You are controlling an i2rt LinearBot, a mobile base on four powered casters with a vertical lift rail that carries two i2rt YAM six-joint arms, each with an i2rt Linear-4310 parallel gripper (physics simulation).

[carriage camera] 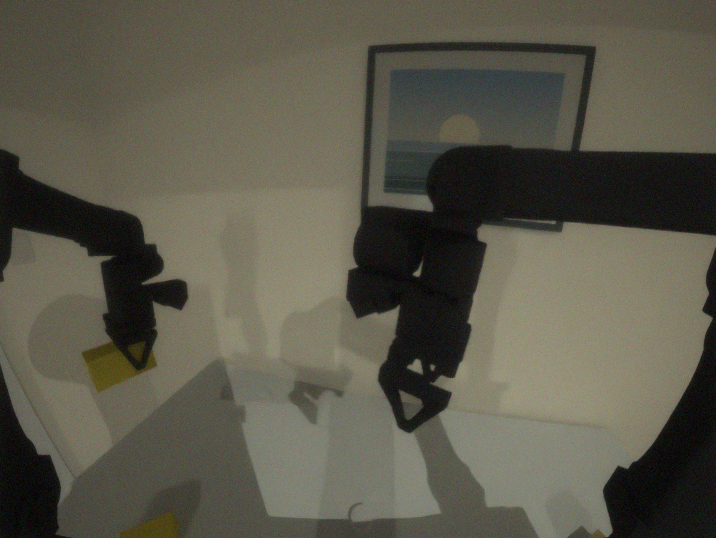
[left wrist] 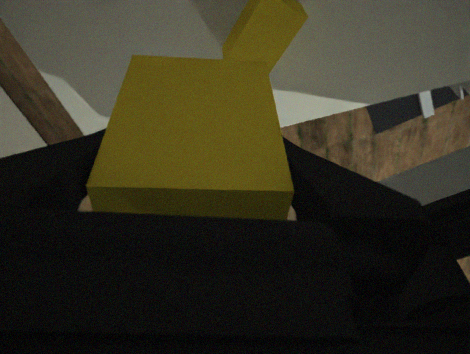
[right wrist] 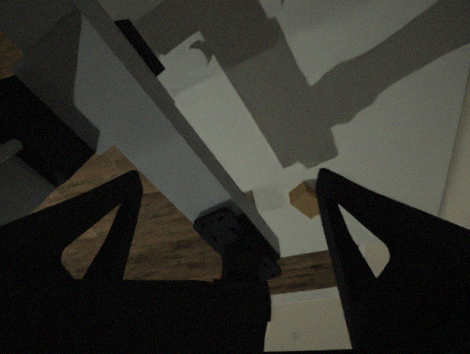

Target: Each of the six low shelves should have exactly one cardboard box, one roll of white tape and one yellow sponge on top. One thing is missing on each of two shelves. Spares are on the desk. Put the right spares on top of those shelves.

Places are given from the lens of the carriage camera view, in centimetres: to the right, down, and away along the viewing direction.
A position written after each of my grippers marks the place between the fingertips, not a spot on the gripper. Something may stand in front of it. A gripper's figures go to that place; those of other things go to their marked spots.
my left gripper [carriage camera: 137, 364]: -43, 19, 44
my right gripper [carriage camera: 418, 402]: 7, 16, 30
